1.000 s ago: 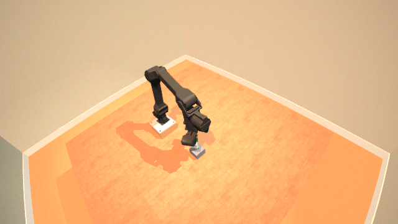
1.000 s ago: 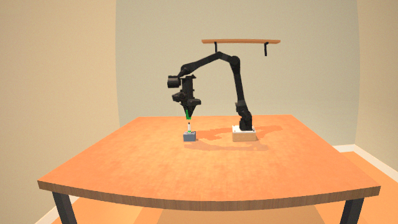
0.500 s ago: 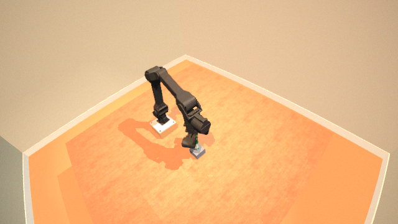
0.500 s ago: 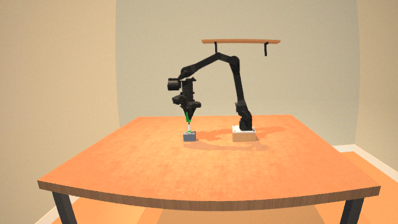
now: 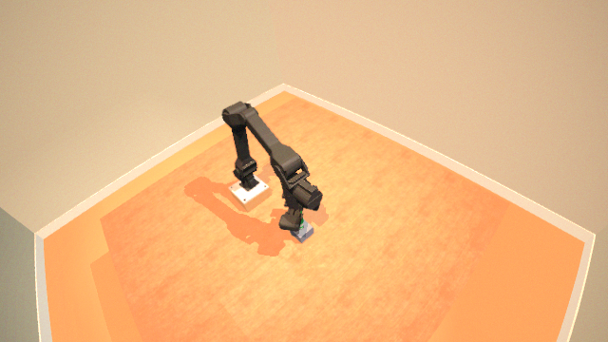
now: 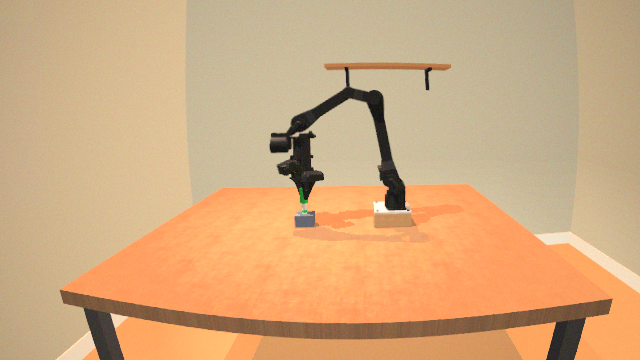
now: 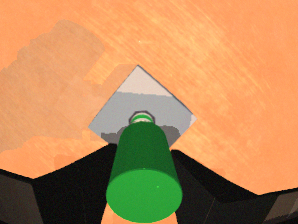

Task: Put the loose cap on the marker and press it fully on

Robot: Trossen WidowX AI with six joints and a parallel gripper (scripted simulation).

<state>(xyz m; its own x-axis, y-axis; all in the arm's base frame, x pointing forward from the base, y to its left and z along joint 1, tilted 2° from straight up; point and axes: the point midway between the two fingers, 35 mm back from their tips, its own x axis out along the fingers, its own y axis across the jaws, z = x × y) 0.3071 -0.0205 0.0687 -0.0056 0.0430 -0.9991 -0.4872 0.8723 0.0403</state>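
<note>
Right now the holder block is 7 cm below my gripper tip. The rest, counted from my gripper tip: green cap: 1 cm above.
</note>
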